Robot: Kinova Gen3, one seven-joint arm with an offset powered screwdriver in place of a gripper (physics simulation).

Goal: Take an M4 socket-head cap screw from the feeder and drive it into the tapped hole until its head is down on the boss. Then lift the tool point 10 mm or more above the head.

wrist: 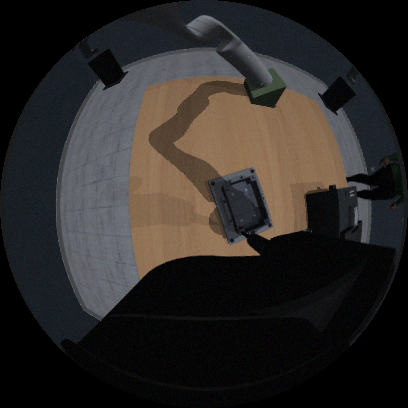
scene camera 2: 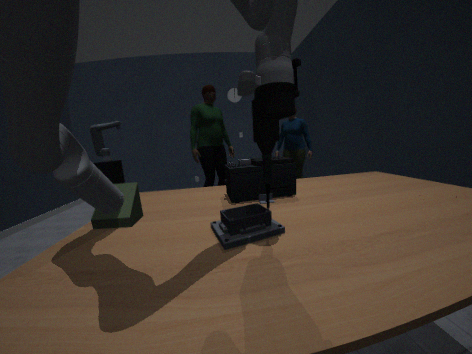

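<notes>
The screwdriver point(scene camera 2: 268, 206) point(wrist: 243, 232) points down, its thin dark bit close to a corner of the open-topped dark housing point(scene camera 2: 255, 220) point(wrist: 258, 200). In the scene view the tip overlaps the housing's right rear corner; in the wrist view it meets the lower wall. Contact and exact height cannot be told. The housing sits on a grey base plate point(scene camera 2: 250, 240) point(wrist: 217, 192) with holes at its corners. No screw can be made out at the tip, and the tapped hole under it is hidden. The dark box-shaped feeder point(scene camera 2: 244, 183) point(wrist: 324, 212) stands behind the housing in the scene view.
The wooden table point(scene camera 2: 375, 240) point(wrist: 245, 130) carries a green block point(scene camera 2: 131, 205) point(wrist: 272, 95) under the arm's base at the left of the scene view. A person in green point(scene camera 2: 207, 125) and one in blue point(scene camera 2: 295, 131) stand beyond the table. Arm shadows cross the table.
</notes>
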